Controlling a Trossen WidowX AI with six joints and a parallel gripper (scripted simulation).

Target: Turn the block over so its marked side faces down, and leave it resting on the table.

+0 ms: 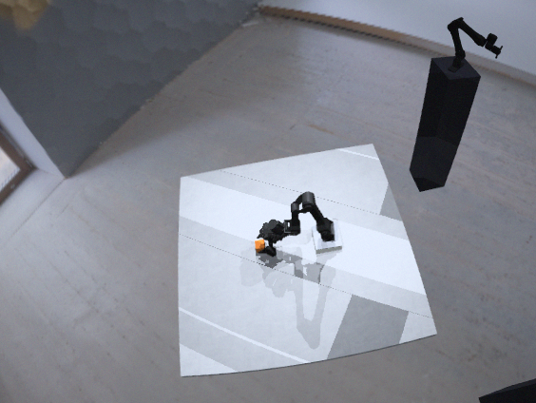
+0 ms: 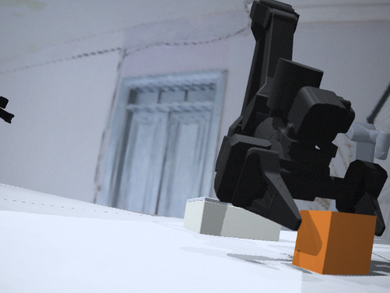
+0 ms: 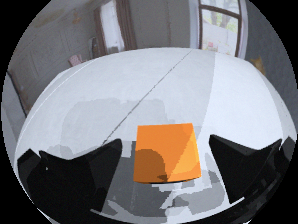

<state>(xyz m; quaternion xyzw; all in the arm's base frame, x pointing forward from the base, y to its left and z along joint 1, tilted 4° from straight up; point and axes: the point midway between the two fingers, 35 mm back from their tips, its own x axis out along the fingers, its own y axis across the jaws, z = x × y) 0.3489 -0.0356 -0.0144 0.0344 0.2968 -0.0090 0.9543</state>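
The orange block is 3 cm behind my gripper tip and 1 cm below it.
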